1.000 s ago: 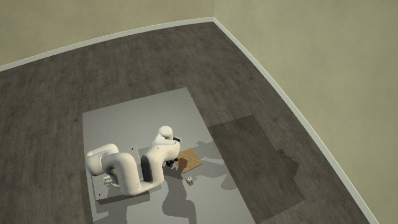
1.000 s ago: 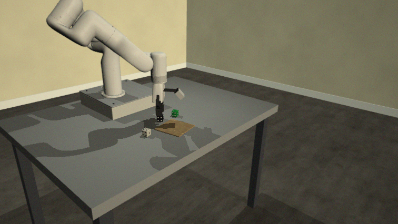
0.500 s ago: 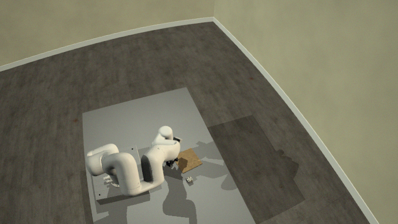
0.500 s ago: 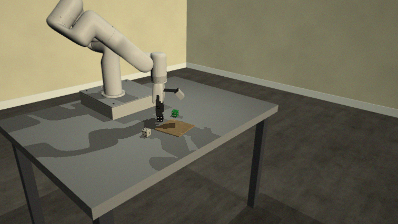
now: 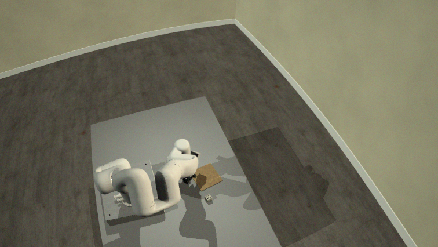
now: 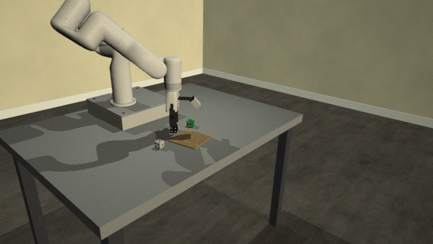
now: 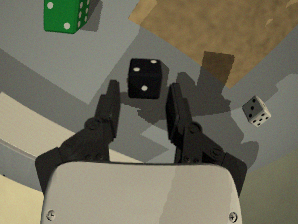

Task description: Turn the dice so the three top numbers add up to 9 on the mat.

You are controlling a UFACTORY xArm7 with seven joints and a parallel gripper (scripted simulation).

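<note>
My gripper is now 4 cm above the black die. Round my hand: green die: 2 cm ahead, 9 cm to the left, 4 cm below; white die: 6 cm ahead, 16 cm to the right, 4 cm below; tan mat: 11 cm ahead, 2 cm to the right, 5 cm below.
</note>
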